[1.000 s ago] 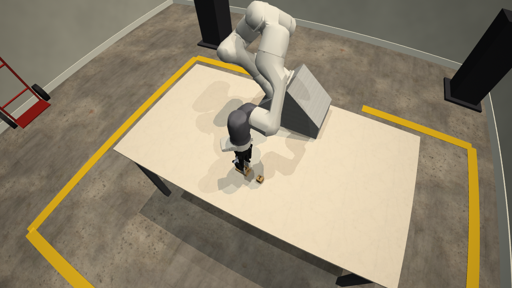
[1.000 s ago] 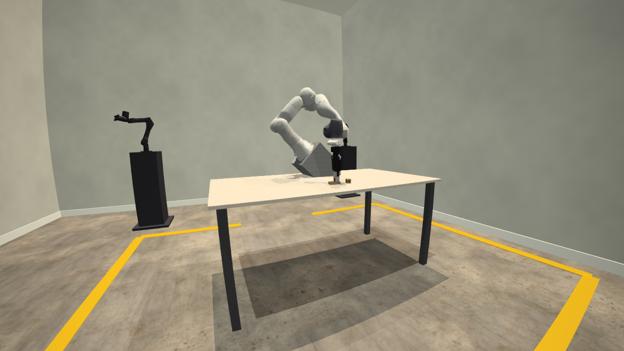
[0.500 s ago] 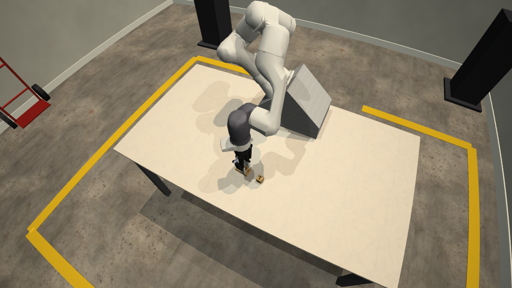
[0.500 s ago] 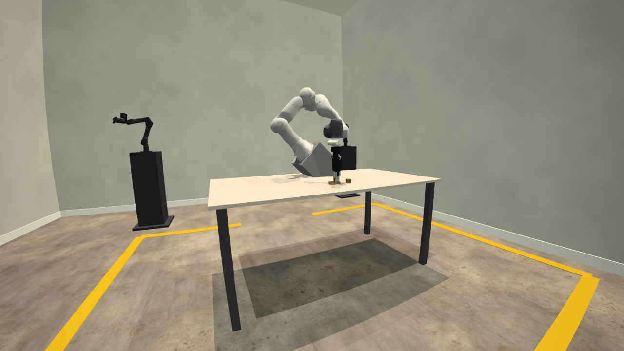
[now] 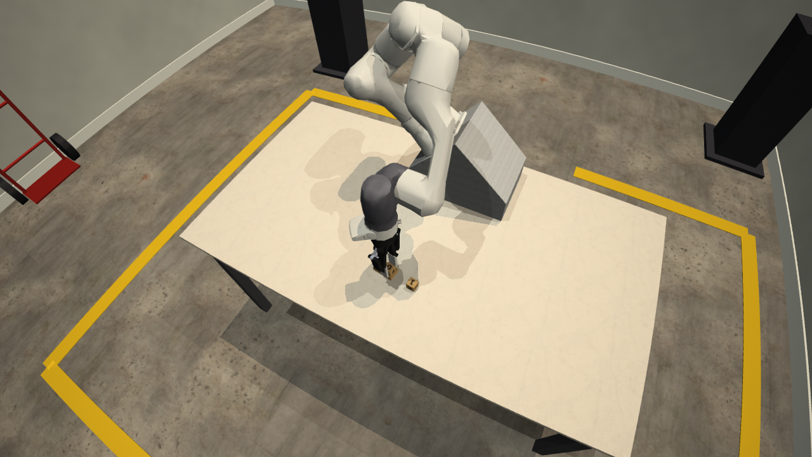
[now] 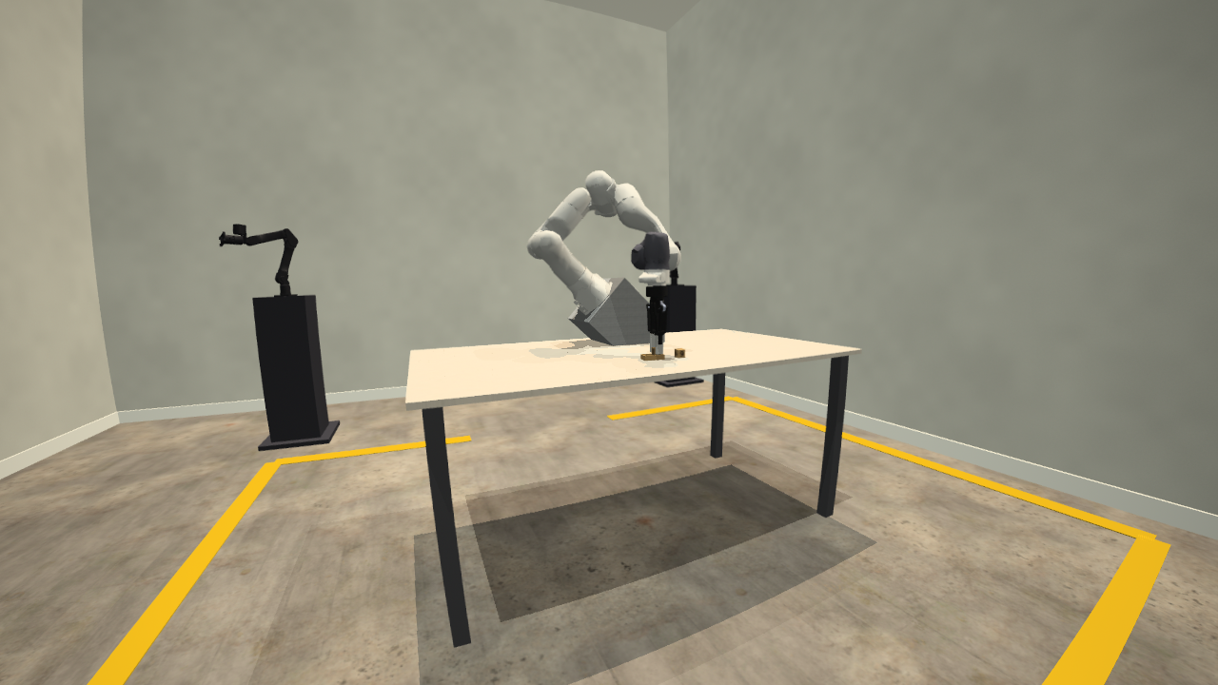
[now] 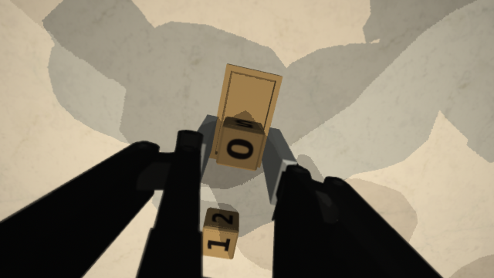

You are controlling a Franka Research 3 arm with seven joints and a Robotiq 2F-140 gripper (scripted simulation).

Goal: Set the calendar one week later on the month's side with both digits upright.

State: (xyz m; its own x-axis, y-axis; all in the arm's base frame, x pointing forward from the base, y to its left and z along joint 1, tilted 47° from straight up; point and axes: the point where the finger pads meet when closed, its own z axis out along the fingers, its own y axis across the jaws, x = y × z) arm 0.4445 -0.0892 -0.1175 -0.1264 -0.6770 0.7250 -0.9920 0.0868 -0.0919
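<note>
Right now my hand is 30 mm above the wooden digit cube. Also, from my hand: wooden tray (40 mm below, 10 mm to the right).
</note>
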